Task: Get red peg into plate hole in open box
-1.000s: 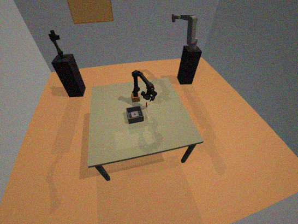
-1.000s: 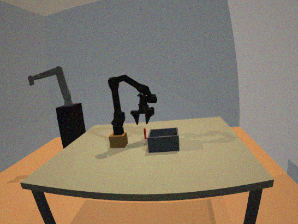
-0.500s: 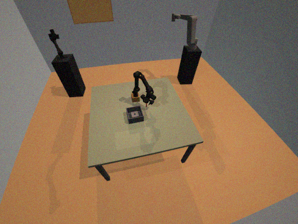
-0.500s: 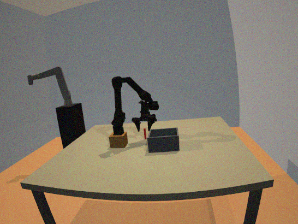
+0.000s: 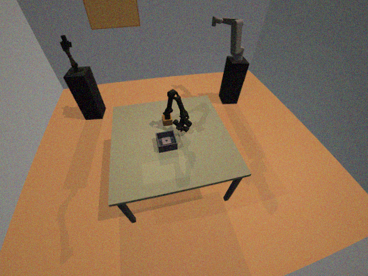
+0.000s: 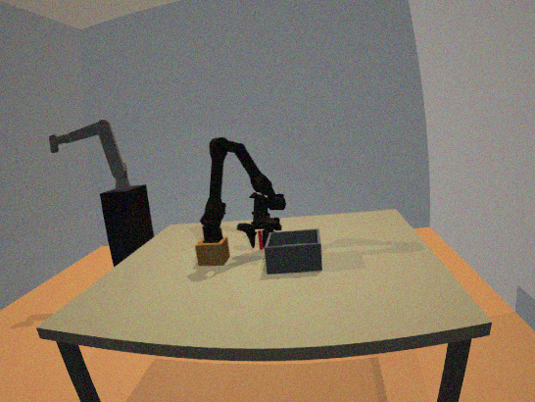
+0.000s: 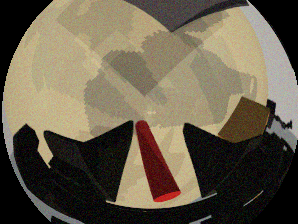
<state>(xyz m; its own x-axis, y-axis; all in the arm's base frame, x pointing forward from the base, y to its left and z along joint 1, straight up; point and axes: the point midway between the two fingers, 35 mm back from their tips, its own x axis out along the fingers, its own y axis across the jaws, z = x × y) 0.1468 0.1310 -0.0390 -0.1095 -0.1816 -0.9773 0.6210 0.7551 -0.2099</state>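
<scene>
My gripper tip is now 18 cm short of the plate, 15 cm to the left of it and 3 cm below it. The rest, counted from my gripper tip: red peg (3 cm above, 1 cm to the left, 1 cm ahead); then dark box (18 cm ahead, 15 cm to the right, 1 cm above).
</scene>
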